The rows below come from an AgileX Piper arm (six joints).
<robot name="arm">
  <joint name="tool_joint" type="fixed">
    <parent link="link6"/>
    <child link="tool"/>
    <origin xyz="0 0 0" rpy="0 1.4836 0"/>
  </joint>
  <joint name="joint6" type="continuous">
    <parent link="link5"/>
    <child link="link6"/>
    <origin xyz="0.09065 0 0.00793" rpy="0 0 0"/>
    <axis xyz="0.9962 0 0.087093"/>
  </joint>
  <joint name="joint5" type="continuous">
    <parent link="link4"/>
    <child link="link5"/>
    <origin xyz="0 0 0" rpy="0 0 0"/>
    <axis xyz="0 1 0"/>
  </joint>
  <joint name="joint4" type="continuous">
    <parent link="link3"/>
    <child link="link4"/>
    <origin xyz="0.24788 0 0.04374" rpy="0 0 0"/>
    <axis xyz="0.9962 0 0.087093"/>
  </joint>
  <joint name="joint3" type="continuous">
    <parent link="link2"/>
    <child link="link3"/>
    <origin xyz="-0.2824 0 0.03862" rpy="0 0 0"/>
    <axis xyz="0 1 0"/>
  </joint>
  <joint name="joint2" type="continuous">
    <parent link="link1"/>
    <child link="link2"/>
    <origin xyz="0 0 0" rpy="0 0 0"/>
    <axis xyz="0 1 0"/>
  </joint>
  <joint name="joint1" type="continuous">
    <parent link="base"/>
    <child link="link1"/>
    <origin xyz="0 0 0.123" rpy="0 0 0"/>
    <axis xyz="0 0 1"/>
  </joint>
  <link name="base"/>
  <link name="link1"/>
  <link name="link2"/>
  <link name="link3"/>
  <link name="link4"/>
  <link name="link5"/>
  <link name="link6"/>
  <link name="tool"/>
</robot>
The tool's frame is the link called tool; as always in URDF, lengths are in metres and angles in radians. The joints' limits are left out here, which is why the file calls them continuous.
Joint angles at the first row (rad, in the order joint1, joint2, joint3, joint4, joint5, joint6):
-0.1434 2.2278 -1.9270 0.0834 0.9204 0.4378
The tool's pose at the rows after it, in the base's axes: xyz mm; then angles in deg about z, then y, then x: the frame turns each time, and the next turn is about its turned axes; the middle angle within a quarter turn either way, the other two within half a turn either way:
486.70 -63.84 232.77 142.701 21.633 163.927
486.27 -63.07 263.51 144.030 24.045 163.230
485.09 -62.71 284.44 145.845 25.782 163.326
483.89 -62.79 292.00 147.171 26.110 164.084
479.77 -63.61 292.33 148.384 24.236 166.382
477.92 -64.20 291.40 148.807 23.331 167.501
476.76 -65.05 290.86 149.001 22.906 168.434
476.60 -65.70 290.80 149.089 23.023 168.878
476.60 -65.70 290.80 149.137 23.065 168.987
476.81 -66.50 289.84 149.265 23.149 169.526
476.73 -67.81 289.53 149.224 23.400 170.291
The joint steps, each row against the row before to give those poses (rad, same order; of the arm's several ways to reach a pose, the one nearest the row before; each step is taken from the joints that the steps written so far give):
0.0000 -0.0199 -0.0546 0.0011 0.0516 -0.0154
0.0008 -0.0184 -0.0826 0.0009 0.0605 -0.0250
0.0000 -0.0072 -0.0664 0.0000 0.0498 -0.0308
0.0000 0.0000 -0.0306 -0.0044 0.0319 -0.0173
0.0000 0.0000 -0.0097 -0.0187 0.0546 -0.0017
0.0000 0.0000 0.0000 -0.0106 0.0215 0.0010
0.0000 0.0000 0.0000 -0.0122 0.0126 0.0029
0.0000 0.0000 0.0000 -0.0078 0.0008 0.0011
0.0004 0.0000 0.0000 -0.0020 0.0001 0.0001
0.0000 0.0019 0.0001 -0.0089 -0.0001 0.0008
0.0000 0.0006 -0.0001 -0.0154 0.0000 0.0054

